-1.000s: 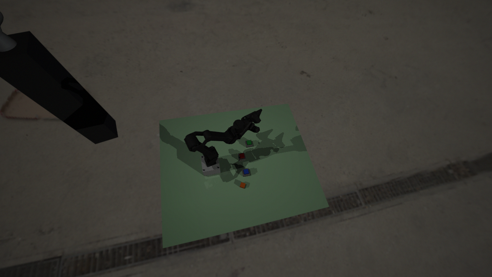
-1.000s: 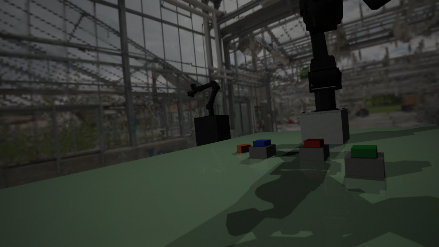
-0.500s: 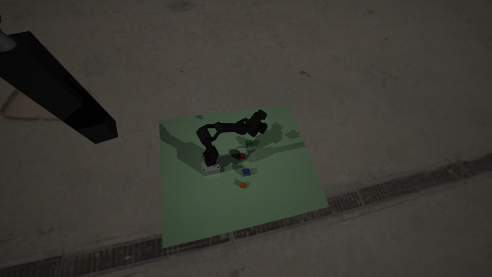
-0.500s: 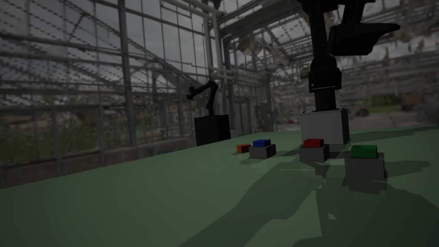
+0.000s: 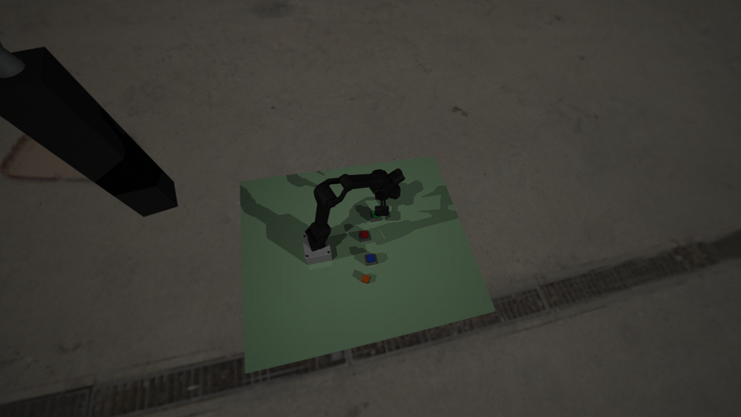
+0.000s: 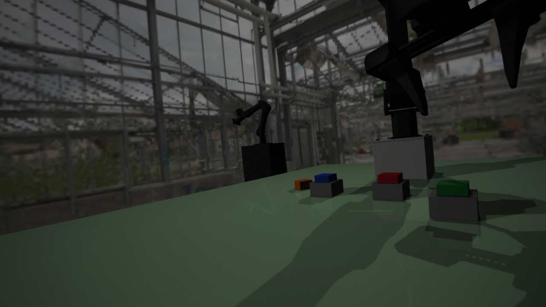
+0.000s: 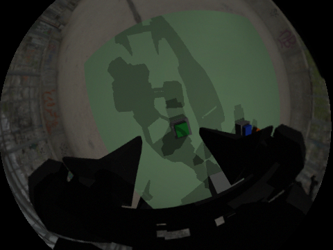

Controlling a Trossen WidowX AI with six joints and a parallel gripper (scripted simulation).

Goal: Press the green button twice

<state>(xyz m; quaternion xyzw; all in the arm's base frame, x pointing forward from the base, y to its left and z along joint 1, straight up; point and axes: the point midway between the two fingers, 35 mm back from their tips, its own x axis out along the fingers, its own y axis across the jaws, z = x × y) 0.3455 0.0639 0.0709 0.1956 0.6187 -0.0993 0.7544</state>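
My gripper tip is 10 cm above the green button, 3 cm past it and 1 cm to the left of it. Round my gripper tip: small orange block: 29 cm to the right, 20 cm behind, 12 cm below; red button: 13 cm behind, 10 cm below, 9 cm to the right; blue button: 21 cm to the right, 15 cm behind, 10 cm below.
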